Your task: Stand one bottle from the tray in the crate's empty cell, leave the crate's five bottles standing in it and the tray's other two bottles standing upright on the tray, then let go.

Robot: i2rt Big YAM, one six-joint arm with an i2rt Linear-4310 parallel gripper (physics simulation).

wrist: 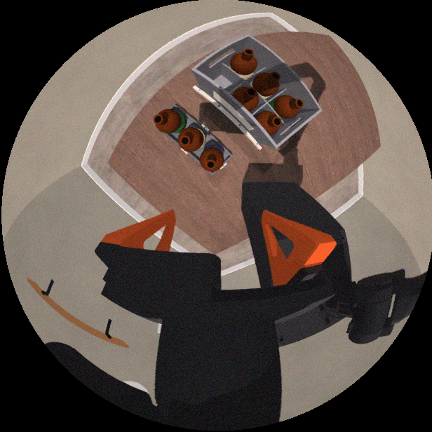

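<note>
The grey crate (270,59) stands at the upper middle of the wrist view. Five brown bottles (243,62) (266,83) (245,98) (288,106) (268,122) stand in its cells; the cell at its left corner is empty. The small grey tray (226,152) is left of and below the crate. Three brown bottles stand upright on it in a row: one with a green label (167,120), one with a cream label (190,139) and one with a blue label (211,159). My gripper (218,214) is open and empty, its orange fingers wide apart, away from the bottles.
The brown wooden table top (345,105) has a pale raised border. A pale strip (202,93) runs along the crate's tray-facing side, between crate and tray. Arm shadows fall right of and below the crate. A thin orange-brown bar (75,319) with two dark pegs shows at lower left.
</note>
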